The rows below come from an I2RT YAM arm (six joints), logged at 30 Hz.
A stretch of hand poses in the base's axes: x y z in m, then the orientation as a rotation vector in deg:
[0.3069 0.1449 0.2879 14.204 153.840 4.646]
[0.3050 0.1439 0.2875 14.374 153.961 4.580]
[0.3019 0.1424 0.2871 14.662 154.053 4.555]
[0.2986 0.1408 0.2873 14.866 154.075 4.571]
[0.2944 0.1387 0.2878 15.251 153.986 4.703]
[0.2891 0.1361 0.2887 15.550 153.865 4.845]
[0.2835 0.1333 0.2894 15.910 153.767 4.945]
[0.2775 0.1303 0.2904 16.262 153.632 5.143]
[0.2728 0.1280 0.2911 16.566 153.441 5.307]
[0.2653 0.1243 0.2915 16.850 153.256 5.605]
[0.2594 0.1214 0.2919 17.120 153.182 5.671]
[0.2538 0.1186 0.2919 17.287 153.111 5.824]
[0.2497 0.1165 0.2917 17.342 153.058 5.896]
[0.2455 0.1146 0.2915 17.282 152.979 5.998]
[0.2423 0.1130 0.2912 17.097 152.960 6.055]
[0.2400 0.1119 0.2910 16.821 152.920 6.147]
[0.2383 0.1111 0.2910 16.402 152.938 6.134]
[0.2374 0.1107 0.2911 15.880 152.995 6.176]
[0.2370 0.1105 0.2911 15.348 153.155 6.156]
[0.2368 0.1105 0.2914 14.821 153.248 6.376]
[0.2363 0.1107 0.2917 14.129 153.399 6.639]
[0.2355 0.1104 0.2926 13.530 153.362 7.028]
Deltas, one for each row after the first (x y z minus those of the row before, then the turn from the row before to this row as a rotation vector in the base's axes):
[-0.0019 -0.0010 -0.0004 -0.011 0.139 -0.119]
[-0.0031 -0.0015 -0.0004 0.035 0.121 -0.197]
[-0.0033 -0.0016 0.0002 0.046 0.042 -0.138]
[-0.0042 -0.0021 0.0005 0.151 -0.054 -0.257]
[-0.0053 -0.0026 0.0009 0.142 -0.095 -0.198]
[-0.0056 -0.0028 0.0007 0.124 -0.063 -0.245]
[-0.0060 -0.0030 0.0010 0.190 -0.104 -0.228]
[-0.0047 -0.0023 0.0007 0.155 -0.162 -0.206]
[-0.0075 -0.0037 0.0004 0.246 -0.164 -0.170]
[-0.0059 -0.0029 0.0004 0.088 -0.045 -0.186]
[-0.0056 -0.0028 0.0000 0.132 -0.058 -0.099]
[-0.0041 -0.0021 -0.0002 0.057 -0.049 -0.033]
[-0.0042 -0.0019 -0.0002 0.056 -0.090 0.050]
[-0.0032 -0.0016 -0.0003 0.007 -0.044 0.136]
[-0.0023 -0.0011 -0.0002 0.015 -0.077 0.203]
[-0.0017 -0.0008 0.0000 -0.081 -0.031 0.292]
[-0.0009 -0.0004 0.0001 -0.057 -0.006 0.378]
[-0.0004 -0.0002 0.0000 -0.097 0.099 0.385]
[-0.0002 0.0000 0.0003 0.070 0.026 0.414]
[-0.0005 0.0002 0.0003 0.076 0.067 0.542]
[-0.0008 -0.0003 0.0009 0.172 -0.111 0.479]

